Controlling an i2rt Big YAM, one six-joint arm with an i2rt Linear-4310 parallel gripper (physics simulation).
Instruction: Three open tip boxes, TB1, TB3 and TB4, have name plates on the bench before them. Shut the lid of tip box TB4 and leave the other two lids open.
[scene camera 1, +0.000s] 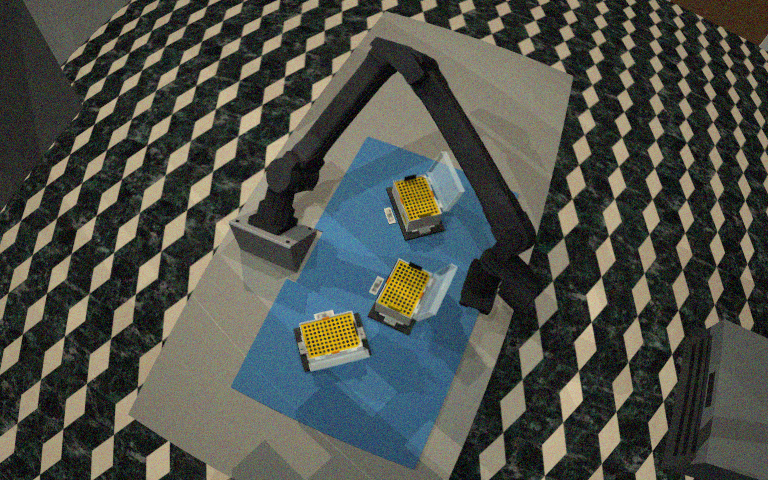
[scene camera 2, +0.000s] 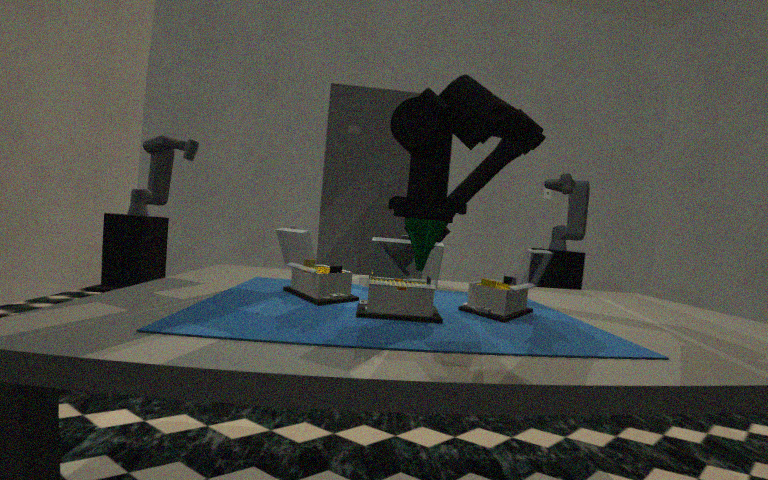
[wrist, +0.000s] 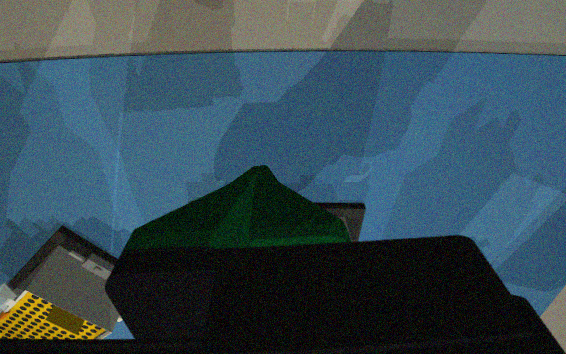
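Seen in the pictures: gripper, fingertip midpoint: (scene camera 1: 471, 302) (scene camera 2: 419, 270) (wrist: 261, 178); arm's base, link origin: (scene camera 1: 272, 224).
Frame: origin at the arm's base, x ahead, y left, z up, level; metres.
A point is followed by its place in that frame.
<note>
Three tip boxes stand on the mat: upper (scene camera 1: 417, 198) (scene camera 2: 496, 297), middle (scene camera 1: 403, 288) @[y -0.027, x 0.341, z -0.011 m] (scene camera 2: 401, 298) @[y -0.029, x 0.386, z -0.030 m] and lower left (scene camera 1: 329, 335) @[y -0.192, x 0.234, z -0.011 m] (scene camera 2: 321, 283) @[y -0.182, x 0.305, z -0.028 m]. Their clear lids, upper (scene camera 1: 450, 183) @[y 0.245, x 0.355, z 0.041 m], middle (scene camera 1: 438, 293) @[y -0.048, x 0.417, z 0.077 m] and lower left (scene camera 2: 295, 247) @[y -0.241, x 0.298, z 0.041 m], all stand open. Small name plates (scene camera 1: 389, 215) @[y 0.166, x 0.236, z -0.066 m] (scene camera 1: 376, 284) @[y -0.020, x 0.275, z -0.066 m] (scene camera 1: 324, 315) @[y -0.159, x 0.210, z -0.007 m] lie before them, too small to read, so I cannot tell which box is TB4. My gripper (scene camera 2: 419, 268) @[y -0.025, x 0.492, z 0.037 m] (wrist: 261, 178) @[y -0.025, x 0.492, z 0.037 m] is shut and empty, its green fingertips pointing down beside the middle lid's outer side, overlapping it in scene camera 2; contact is unclear. The fingers are hidden in scene camera 1.
The blue mat (scene camera 1: 339, 401) @[y -0.313, x 0.305, z -0.068 m] (scene camera 2: 237, 322) @[y -0.290, x 0.456, z -0.068 m] lies on the grey bench (scene camera 1: 203, 362) @[y -0.367, x -0.023, z -0.071 m] (scene camera 2: 130, 350) @[y -0.369, x 0.570, z -0.071 m]. The arm spans over the bench from its base (scene camera 1: 274, 243) @[y -0.065, x 0.047, z 0.051 m], passing near the upper box's lid. In the wrist view, part of one box (wrist: 65, 285) @[y 0.171, x 0.339, z -0.027 m] shows at lower left.
</note>
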